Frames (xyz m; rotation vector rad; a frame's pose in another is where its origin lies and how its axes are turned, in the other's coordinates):
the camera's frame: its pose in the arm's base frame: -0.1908 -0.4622 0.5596 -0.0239 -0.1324 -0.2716
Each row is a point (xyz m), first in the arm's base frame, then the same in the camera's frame.
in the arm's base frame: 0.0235 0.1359 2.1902
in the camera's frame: 0.2634 0.6244 1.6135
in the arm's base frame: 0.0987 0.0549 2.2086
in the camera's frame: 0.3592 0.5665 1.6188
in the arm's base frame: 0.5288 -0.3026 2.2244
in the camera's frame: 0.8670 0.3378 1.5649
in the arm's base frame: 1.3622 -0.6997 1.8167
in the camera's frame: 1.7138 0.1819 1.0385
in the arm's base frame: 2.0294 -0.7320 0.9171
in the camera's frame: 2.2391 0.3354 0.0608
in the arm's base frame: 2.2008 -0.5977 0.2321
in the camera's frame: 2.2755 0.5148 -0.6343
